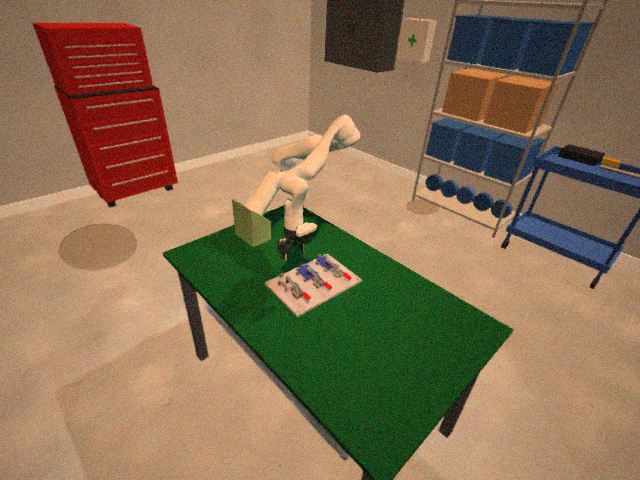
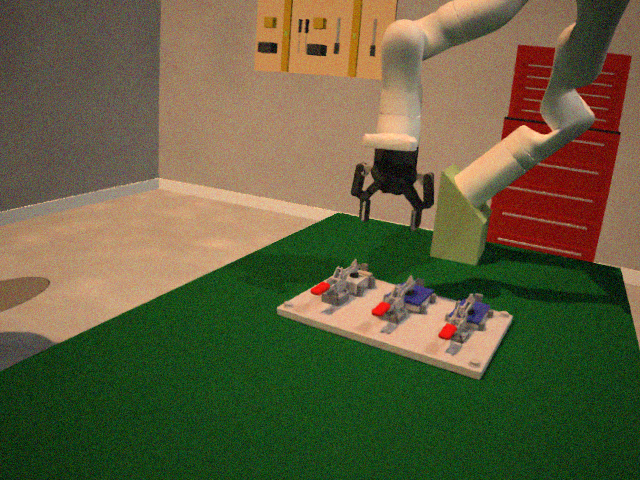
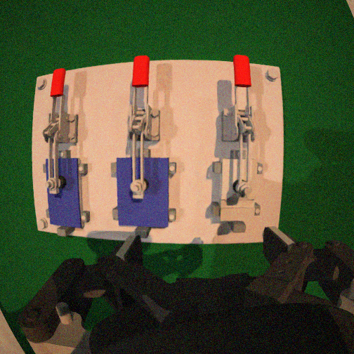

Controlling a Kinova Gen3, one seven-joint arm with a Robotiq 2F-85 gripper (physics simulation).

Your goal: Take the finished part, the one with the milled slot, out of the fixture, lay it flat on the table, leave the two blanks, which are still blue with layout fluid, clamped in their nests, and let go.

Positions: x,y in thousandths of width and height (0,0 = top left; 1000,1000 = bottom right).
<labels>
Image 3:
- my gripper: 575,694
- finished part: 654,592
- blue blank: 182,589
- blue blank: 431,595
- red clamp handle: 685,222
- red clamp handle: 397,177
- fixture plate: 538,267
</labels>
